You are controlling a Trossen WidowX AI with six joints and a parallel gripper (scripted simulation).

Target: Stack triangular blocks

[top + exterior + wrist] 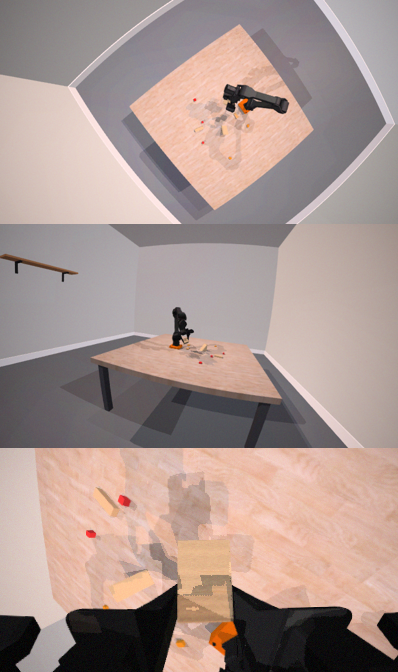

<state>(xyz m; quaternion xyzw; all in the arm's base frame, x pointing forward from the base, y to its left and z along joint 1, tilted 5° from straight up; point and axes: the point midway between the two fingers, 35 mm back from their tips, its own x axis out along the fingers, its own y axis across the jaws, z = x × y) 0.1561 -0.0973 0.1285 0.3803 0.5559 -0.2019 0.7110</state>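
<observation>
My gripper tip is 10 mm past the triangular block and 10 mm below it.
</observation>
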